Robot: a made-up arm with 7 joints. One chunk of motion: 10 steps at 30 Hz.
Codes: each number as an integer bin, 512 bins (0 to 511) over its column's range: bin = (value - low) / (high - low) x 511, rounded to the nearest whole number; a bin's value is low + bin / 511 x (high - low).
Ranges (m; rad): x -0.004..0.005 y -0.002..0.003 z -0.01..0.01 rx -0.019..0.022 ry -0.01..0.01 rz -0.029..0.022
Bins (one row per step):
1: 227 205 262 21 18 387
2: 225 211 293 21 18 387
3: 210 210 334 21 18 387
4: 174 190 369 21 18 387
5: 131 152 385 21 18 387
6: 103 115 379 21 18 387
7: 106 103 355 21 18 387
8: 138 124 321 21 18 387
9: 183 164 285 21 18 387
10: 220 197 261 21 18 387
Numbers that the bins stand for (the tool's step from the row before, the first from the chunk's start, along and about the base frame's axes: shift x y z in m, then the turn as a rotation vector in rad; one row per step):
1: 0.00000 0.00001 0.00025 -0.01732 -0.00930 0.00962
2: -0.00004 0.00006 0.00147 -0.01732 -0.00930 0.00962
3: -0.00030 0.00005 0.00307 -0.01732 -0.00930 0.00962
4: -0.00094 -0.00014 0.00444 -0.01732 -0.00930 0.00962
5: -0.00169 -0.00051 0.00507 -0.01732 -0.00930 0.00962
6: -0.00219 -0.00087 0.00483 -0.01732 -0.00930 0.00962
7: -0.00213 -0.00099 0.00389 -0.01732 -0.00930 0.00962
8: -0.00157 -0.00079 0.00256 -0.01732 -0.00930 0.00962
9: -0.00078 -0.00040 0.00115 -0.01732 -0.00930 0.00962
10: -0.00013 -0.00007 0.00022 -0.01732 -0.00930 0.00962

